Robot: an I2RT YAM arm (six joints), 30 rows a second.
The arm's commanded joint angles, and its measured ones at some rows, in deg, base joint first. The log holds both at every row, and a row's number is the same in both.
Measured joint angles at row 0: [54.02, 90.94, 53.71, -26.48, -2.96, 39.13]
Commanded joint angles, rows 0 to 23: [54.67, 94.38, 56.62, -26.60, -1.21, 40.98]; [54.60, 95.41, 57.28, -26.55, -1.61, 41.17]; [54.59, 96.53, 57.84, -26.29, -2.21, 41.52]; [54.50, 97.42, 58.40, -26.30, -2.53, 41.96]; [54.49, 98.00, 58.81, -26.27, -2.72, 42.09]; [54.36, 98.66, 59.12, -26.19, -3.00, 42.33]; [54.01, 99.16, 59.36, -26.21, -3.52, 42.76]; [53.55, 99.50, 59.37, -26.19, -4.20, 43.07]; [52.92, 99.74, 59.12, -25.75, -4.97, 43.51]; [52.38, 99.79, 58.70, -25.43, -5.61, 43.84]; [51.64, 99.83, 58.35, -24.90, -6.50, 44.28]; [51.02, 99.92, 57.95, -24.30, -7.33, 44.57]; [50.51, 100.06, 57.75, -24.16, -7.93, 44.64]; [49.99, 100.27, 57.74, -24.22, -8.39, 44.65]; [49.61, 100.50, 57.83, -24.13, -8.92, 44.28]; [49.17, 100.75, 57.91, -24.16, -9.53, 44.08]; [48.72, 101.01, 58.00, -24.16, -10.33, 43.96]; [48.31, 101.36, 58.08, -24.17, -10.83, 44.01]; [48.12, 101.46, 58.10, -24.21, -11.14, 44.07]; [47.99, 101.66, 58.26, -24.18, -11.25, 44.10]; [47.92, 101.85, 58.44, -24.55, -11.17, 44.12]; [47.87, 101.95, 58.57, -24.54, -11.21, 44.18]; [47.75, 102.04, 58.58, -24.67, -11.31, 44.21]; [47.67, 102.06, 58.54, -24.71, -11.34, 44.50]
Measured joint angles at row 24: [48.16, 100.07, 58.17, -24.45, -11.25, 43.75]
